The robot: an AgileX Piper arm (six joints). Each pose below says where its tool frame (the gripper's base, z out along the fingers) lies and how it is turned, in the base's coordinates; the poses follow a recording.
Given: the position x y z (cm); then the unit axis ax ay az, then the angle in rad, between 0 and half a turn.
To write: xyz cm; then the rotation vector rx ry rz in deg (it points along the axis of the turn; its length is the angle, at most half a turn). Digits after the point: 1 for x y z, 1 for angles.
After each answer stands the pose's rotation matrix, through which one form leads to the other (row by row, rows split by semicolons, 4 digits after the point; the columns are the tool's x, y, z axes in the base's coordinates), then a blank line. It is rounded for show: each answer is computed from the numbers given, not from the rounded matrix.
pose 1, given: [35.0, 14.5, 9.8, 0.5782, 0.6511, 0.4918, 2.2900]
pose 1, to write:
[35.0, 14.5, 9.8, 75.9, 85.4, 64.5]
-0.1043 0.2544 0.9615; 0.9944 0.0443 0.0961; -0.0182 0.9661 -0.2576

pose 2, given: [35.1, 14.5, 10.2, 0.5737, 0.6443, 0.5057, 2.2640]
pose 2, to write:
[35.1, 14.5, 10.2, 74.4, 83.6, 65.6]
-0.0995 0.2169 0.9711; 0.9948 0.0414 0.0927; -0.0201 0.9753 -0.2199

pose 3, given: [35.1, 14.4, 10.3, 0.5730, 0.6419, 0.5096, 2.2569]
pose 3, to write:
[35.1, 14.4, 10.3, 74.1, 83.0, 65.9]
-0.0972 0.2065 0.9736; 0.9951 0.0395 0.0910; -0.0197 0.9776 -0.2093

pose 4, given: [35.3, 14.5, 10.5, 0.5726, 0.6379, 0.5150, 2.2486]
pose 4, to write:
[35.3, 14.5, 10.5, 73.8, 82.2, 66.3]
-0.0936 0.1931 0.9767; 0.9955 0.0350 0.0885; -0.0171 0.9805 -0.1955

